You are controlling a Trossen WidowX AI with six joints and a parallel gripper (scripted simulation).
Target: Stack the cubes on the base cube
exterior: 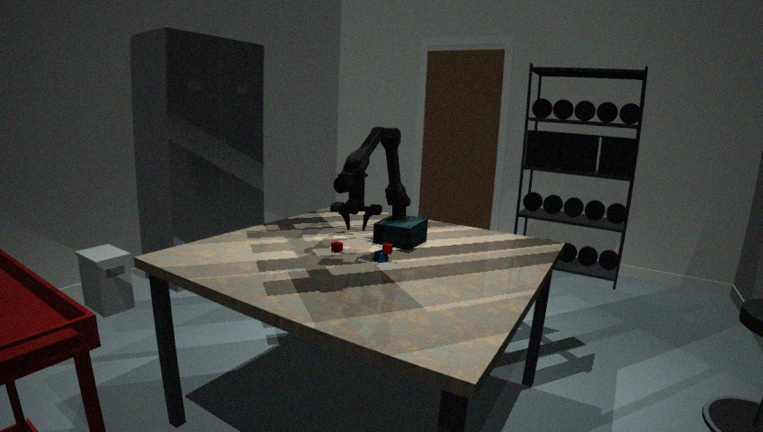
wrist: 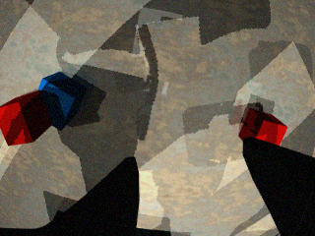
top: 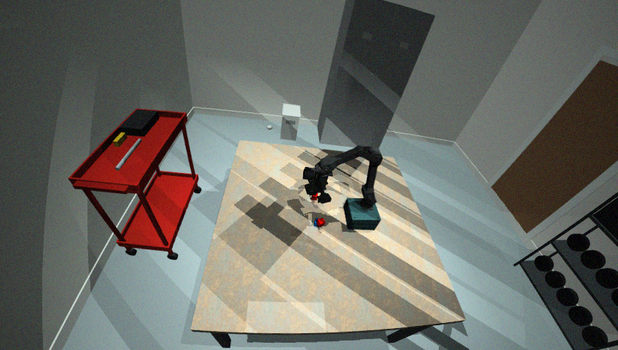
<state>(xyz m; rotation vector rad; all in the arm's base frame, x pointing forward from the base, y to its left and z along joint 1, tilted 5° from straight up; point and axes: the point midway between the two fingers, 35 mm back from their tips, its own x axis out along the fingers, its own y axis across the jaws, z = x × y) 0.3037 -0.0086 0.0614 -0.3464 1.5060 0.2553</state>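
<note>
Now: the red cube 10 cm to the right of my gripper tip, 9 cm below it and 1 cm behind it. Also, from my gripper tip: blue cube 10 cm to the left, 8 cm below, 2 cm behind.
</note>
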